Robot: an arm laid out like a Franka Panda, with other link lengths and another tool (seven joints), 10 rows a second.
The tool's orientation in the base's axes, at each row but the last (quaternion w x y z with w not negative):
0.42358 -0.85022 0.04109 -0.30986
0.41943 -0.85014 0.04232 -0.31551
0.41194 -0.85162 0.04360 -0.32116
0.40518 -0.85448 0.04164 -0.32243
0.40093 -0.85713 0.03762 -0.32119
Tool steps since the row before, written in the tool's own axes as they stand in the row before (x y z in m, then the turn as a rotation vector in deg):
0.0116 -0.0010 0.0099 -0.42 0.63 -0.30
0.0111 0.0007 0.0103 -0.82 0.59 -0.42
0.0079 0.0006 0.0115 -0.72 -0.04 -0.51
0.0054 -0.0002 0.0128 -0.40 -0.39 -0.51
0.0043 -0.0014 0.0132 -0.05 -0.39 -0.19
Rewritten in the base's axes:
0.0147 0.0037 0.0020 -0.39 -0.47 -0.54
0.0149 0.0029 0.0004 -0.78 -0.39 -0.66
0.0131 0.0047 -0.0016 -0.87 -0.07 -0.11
0.0117 0.0069 -0.0030 -0.69 0.05 0.31
0.0108 0.0083 -0.0030 -0.23 0.15 0.34

